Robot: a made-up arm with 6 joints.
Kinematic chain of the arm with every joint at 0, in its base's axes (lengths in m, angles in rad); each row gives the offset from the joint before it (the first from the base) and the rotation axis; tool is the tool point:
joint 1: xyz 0 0 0.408 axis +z
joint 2: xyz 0 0 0 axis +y
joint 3: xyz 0 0 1.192 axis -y
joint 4: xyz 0 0 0 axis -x
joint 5: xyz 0.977 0 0 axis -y
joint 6: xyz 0 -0.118 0 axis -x
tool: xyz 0 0 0
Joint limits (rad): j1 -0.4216..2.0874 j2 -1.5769..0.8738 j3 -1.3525..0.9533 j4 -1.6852..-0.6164 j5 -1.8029..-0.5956 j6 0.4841..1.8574
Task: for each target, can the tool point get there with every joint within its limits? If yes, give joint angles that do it. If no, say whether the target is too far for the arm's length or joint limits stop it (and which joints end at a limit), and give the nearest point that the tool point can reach.
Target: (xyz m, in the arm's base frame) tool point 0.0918 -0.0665 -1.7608
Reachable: no: joint limits stop it (at a limit: joint 1, joint 2) | nearest point 0.5939 -0.2745 0.2240 | short by 2.058 m
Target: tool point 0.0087 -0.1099 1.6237
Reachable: yes | joints 1.1370 -0.9179 -0.2870 -1.0948 -0.8524 0.9732
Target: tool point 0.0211 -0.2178 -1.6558
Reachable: no: joint limits stop it (at a limit: joint 1, joint 2) | nearest point 0.5626 -0.3219 0.2287 | short by 1.963 m
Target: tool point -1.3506 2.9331 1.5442
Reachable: no: too far | nearest point -0.7929 1.7220 1.1828 | short by 1.381 m
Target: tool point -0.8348 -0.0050 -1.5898
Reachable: no: joint limits stop it (at a limit: joint 1, joint 2, joint 4) | nearest point -0.3756 0.6339 0.2053 | short by 1.960 m
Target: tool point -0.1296 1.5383 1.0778
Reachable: yes | joints 1.6777 0.5499 0.3046 -1.2670 -0.9851 1.6804
